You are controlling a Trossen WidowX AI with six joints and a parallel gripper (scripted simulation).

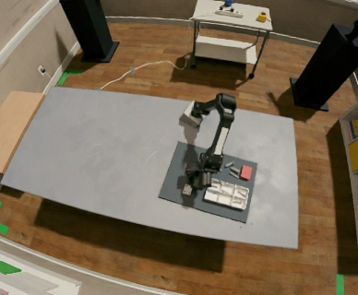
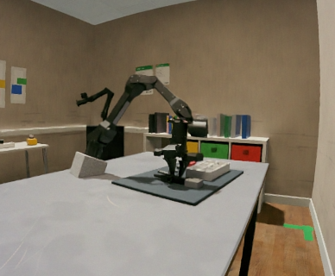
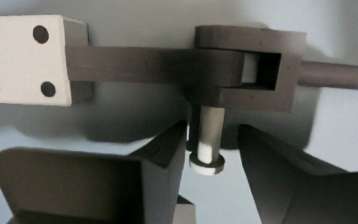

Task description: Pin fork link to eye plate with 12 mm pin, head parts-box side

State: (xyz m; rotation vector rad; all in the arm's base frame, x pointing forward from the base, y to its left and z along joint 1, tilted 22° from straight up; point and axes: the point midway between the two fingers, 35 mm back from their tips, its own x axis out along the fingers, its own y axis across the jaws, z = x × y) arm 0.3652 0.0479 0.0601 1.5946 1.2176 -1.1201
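The headed pin lies 10 mm to the right of my hand and 30 mm below it. From my hand the other things lie so: eye plate: 10 mm ahead, 40 mm to the right, 30 mm below; mat: 10 mm ahead, 60 mm to the left, 50 mm below; fork link: 30 mm behind, 30 mm to the right, 30 mm below.
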